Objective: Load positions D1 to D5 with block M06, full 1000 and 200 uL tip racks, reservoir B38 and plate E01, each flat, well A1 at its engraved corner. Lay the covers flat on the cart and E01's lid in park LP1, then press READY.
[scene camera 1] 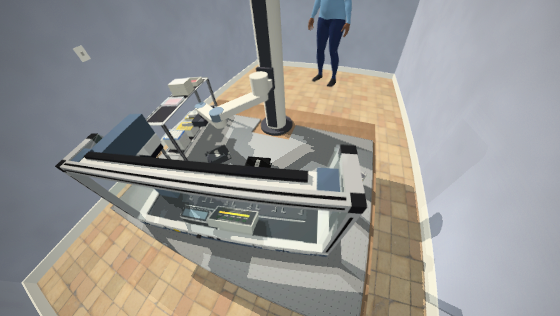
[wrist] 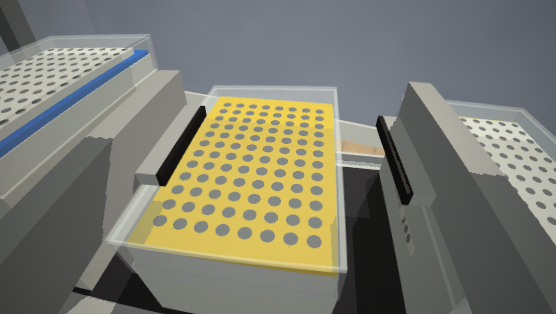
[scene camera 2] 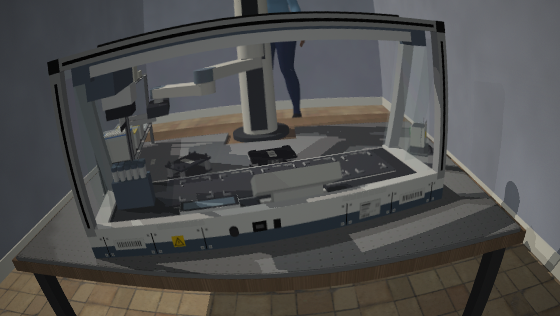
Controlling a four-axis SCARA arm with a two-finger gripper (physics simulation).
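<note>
In the wrist view, a yellow-topped tip rack (wrist: pixel 260 165) with grey holes stands under a clear cover (wrist: pixel 341 215). My gripper (wrist: pixel 290 96) (scene camera 2: pixel 158 108) is open around it. The left pad is close beside the cover's left edge; the right pad stands apart from the right side. A blue-edged rack (wrist: pixel 75 95) under a clear cover is at the left. A white-topped rack (wrist: pixel 525 160) under a clear cover is partly hidden behind the right finger. The deck (scene camera 1: pixel 285 231) (scene camera 2: pixel 367 162) has corner clips. Block M06, reservoir B38, plate E01 and READY cannot be told apart here.
A shelf cart (scene camera 1: pixel 172 140) stands left of the column (scene camera 1: pixel 276 60) (scene camera 2: pixel 256 95). Two black stands (scene camera 1: pixel 218 154) (scene camera 1: pixel 258 162) (scene camera 2: pixel 189 162) (scene camera 2: pixel 272 154) are behind the deck. The machine frame (scene camera 1: pixel 215 185) (scene camera 2: pixel 250 22) spans it. A grey box (scene camera 1: pixel 234 220) (scene camera 2: pixel 297 179) and a screen (scene camera 1: pixel 195 214) (scene camera 2: pixel 209 202) are at the deck's front.
</note>
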